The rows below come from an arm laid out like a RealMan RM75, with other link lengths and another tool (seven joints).
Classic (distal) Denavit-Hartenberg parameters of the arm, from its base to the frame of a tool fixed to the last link. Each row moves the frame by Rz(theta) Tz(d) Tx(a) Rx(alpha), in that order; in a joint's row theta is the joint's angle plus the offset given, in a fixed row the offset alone. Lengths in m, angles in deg.
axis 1: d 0.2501  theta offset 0  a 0  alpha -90
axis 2: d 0  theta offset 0  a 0  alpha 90
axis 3: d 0.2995  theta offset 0  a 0  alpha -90
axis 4: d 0  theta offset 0  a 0  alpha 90
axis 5: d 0.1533  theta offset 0  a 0  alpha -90
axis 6: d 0  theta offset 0  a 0  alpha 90
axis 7: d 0.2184  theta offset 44.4  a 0.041  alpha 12
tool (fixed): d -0.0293  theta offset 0  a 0  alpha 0
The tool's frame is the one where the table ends.
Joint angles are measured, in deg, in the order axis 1, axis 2, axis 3, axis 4, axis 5, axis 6, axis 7. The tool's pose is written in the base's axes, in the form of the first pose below.
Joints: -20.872, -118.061, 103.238, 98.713, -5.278, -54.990, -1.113
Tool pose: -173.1, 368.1, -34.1, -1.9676, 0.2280, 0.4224
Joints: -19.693, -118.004, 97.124, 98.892, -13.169, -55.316, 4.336
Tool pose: -179.2, 368.1, -22.0, -1.9955, 0.1558, 0.3716
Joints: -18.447, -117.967, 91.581, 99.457, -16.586, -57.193, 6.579
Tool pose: -192.9, 369.5, -4.8, -1.9835, 0.0658, 0.3698
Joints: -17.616, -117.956, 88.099, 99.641, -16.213, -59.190, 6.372
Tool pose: -209.5, 370.9, 8.6, -1.9566, -0.0107, 0.4072
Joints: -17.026, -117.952, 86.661, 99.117, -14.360, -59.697, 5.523
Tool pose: -223.6, 372.0, 16.3, -1.9273, -0.0547, 0.4497
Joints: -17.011, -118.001, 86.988, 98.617, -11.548, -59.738, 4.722
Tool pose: -231.0, 373.4, 18.3, -1.9049, -0.0530, 0.4944
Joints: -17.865, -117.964, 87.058, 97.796, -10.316, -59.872, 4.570
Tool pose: -232.1, 377.1, 18.2, -1.8991, -0.0425, 0.5152
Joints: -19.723, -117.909, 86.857, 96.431, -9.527, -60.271, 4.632
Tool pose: -229.3, 384.2, 16.8, -1.9010, -0.0265, 0.5297
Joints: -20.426, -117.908, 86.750, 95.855, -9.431, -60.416, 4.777
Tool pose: -228.1, 386.7, 15.8, -1.9044, -0.0209, 0.5334
